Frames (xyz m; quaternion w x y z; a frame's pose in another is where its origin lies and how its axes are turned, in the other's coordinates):
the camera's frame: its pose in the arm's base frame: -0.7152 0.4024 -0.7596 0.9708 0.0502 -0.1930 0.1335
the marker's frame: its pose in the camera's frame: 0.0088 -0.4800 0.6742 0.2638 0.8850 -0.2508 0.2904
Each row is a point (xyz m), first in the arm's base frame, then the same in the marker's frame.
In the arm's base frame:
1: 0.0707 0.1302 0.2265
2: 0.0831 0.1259 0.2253
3: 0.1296 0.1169 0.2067
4: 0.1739 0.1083 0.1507
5: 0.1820 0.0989 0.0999
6: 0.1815 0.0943 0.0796
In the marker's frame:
1: 0.6916 -0.6383 0.3639
2: 0.6974 -0.6400 0.3756
3: 0.7054 -0.6531 0.4241
4: 0.6803 -0.6667 0.4901
5: 0.6427 -0.6634 0.5263
6: 0.6260 -0.6596 0.5382

